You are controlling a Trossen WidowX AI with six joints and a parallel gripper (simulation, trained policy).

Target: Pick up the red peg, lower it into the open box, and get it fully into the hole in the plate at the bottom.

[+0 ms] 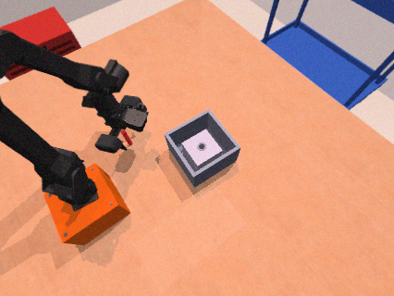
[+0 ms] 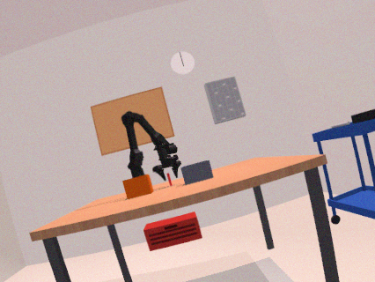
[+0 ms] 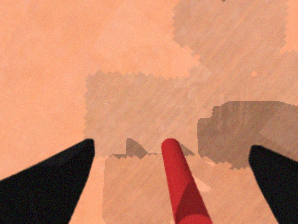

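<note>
My gripper tip is now 1 cm past the red peg and 1 cm to the right of it. Also, from my gripper tip: grey box: 17 cm ahead, 15 cm to the right, 1 cm below; then plate: 17 cm ahead, 15 cm to the right, 1 cm above.
</note>
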